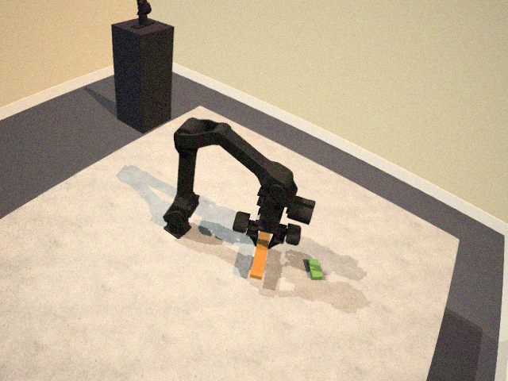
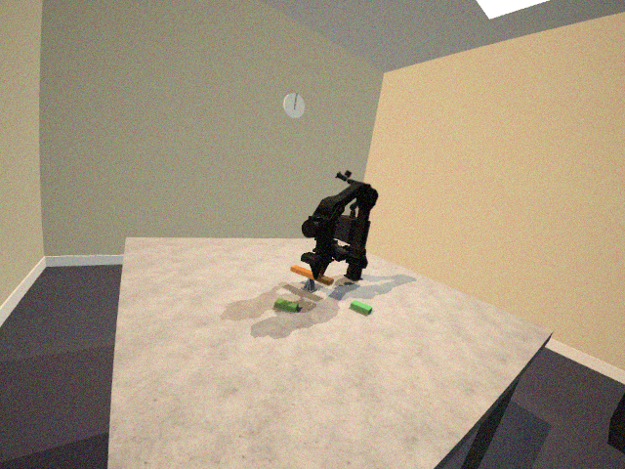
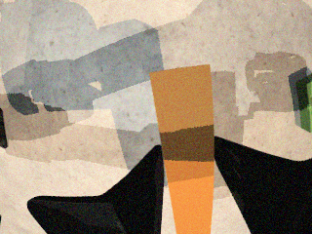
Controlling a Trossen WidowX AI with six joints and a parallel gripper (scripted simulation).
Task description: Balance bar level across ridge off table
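My gripper tip is 10 mm short of the orange bar and 30 mm to the left of it.
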